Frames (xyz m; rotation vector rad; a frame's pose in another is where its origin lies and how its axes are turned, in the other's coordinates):
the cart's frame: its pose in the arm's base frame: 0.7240 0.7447 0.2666 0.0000 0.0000 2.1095
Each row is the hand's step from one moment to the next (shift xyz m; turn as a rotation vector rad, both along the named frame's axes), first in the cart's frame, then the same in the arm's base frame.
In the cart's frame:
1: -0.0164 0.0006 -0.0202 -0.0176 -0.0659 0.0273
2: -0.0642 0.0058 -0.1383 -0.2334 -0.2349 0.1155
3: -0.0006 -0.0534 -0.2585 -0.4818 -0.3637 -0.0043
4: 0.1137 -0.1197 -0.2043 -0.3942 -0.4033 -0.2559
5: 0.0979 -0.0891 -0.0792 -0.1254 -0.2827 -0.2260
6: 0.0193 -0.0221 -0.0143 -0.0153 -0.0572 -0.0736
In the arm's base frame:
1: 0.0079 -0.0144 -0.0202 0.0656 0.0187 0.0273
2: 0.0280 -0.0581 -0.1383 0.3214 -0.0798 0.1155
3: 0.0461 0.0269 -0.2585 0.5594 -0.2270 -0.0043
4: 0.0444 0.1590 -0.2043 0.5484 -0.1315 -0.2559
5: 0.0263 0.1297 -0.0792 0.3070 0.0374 -0.2260
6: 0.0091 0.0279 -0.0143 0.0569 0.0162 -0.0736

